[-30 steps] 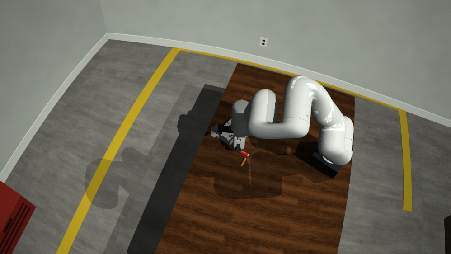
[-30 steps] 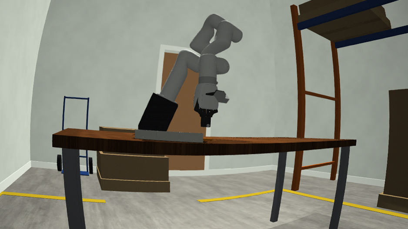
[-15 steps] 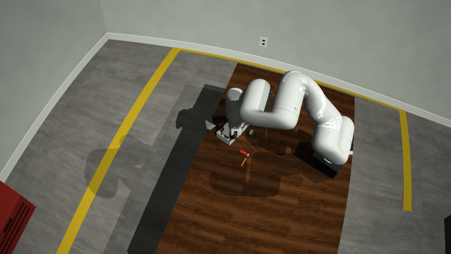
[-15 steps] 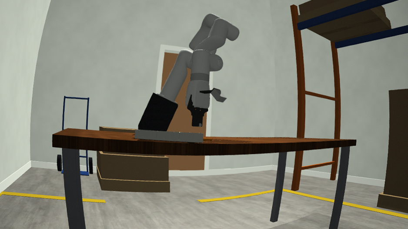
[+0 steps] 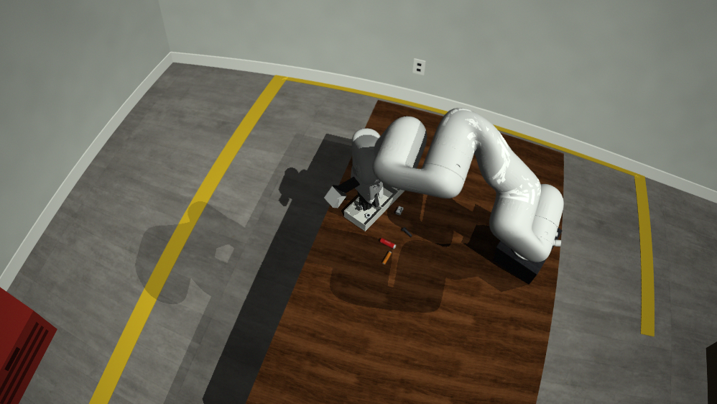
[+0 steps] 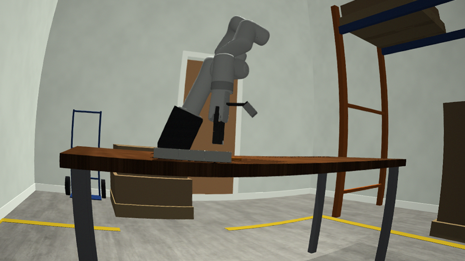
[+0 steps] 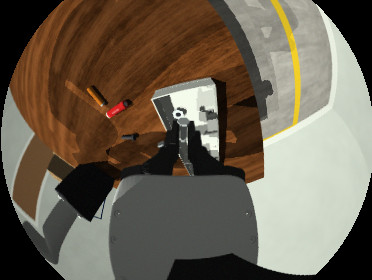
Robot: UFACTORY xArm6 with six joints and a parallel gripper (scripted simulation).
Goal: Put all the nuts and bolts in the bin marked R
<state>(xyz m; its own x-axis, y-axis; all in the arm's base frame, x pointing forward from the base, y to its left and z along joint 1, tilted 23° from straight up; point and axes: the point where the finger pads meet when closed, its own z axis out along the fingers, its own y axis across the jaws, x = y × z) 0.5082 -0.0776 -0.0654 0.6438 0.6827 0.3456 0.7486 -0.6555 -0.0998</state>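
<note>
My hand is 2 cm above the silver bolt. Round my hand: nut (1 cm behind, 7 cm below); then red cylinder (9 cm behind, 8 cm to the left, 7 cm below); then long grey bin (3 cm behind, 8 cm to the right, 6 cm below).
</note>
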